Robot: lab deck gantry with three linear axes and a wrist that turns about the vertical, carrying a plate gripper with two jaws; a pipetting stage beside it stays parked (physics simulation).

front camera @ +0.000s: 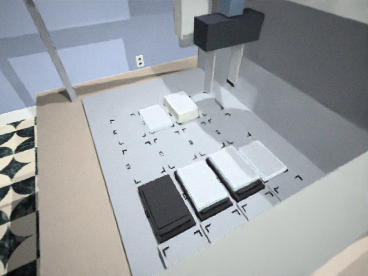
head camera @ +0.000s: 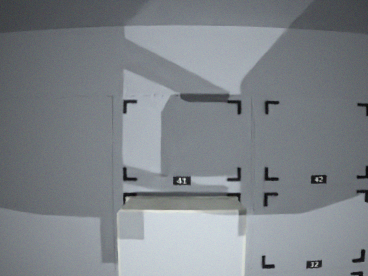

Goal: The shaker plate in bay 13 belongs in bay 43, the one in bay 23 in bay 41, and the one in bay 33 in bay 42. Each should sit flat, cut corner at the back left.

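Places are measured from the robot's base along level axes (x down, y back, z left), in centimetres.
Pixels of known places: gripper, fingertip midpoint: [front camera: 219,87]; robot's base, origin of the base link: [front camera: 111,121].
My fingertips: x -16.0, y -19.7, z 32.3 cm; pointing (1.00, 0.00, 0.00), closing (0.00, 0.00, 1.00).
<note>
Ahead of a thing's pixels: the offset from my fingertips to its top centre. "pt": to the spot under its first point.
My gripper [front camera: 220,88] is open and empty, high over the back of the deck; its jaws do not show in the head view. One clear plate @(dy -19.5, dx +14.6, dz +4.1 cm) [front camera: 263,160] lies flat in bay 43. A second plate @(dy -19.5, dx +12.3, dz -17.2 cm) [front camera: 201,185] sits on the dark shaker in bay 23, and a third plate @(dy -19.0, dx +12.3, dz -6.5 cm) [front camera: 232,167] on the dark shaker in bay 33. The black shaker @(dy -19.9, dx +12.9, dz -27.9 cm) [front camera: 165,207] in bay 13 carries no plate. In the head view, bay 41 @(pt dy +13.3, dx +16.0, dz -0.5 cm) [head camera: 181,180] and bay 42 @(pt dy -3.1, dx +16.0, dz -0.5 cm) [head camera: 318,179] hold no plate; shadows fall across them. The plates' cut corners are too small to make out.
A tall cream-sided block @(dy +13.2, dx +11.8, dz -6.6 cm) [front camera: 182,106] [head camera: 190,245] with a white top stands in bay 31, directly in front of bay 41. A low white plate @(dy +13.2, dx +14.6, dz -17.3 cm) [front camera: 155,118] lies beside it in bay 21. The pale pipetting stage [front camera: 185,20] hangs behind the gripper.
</note>
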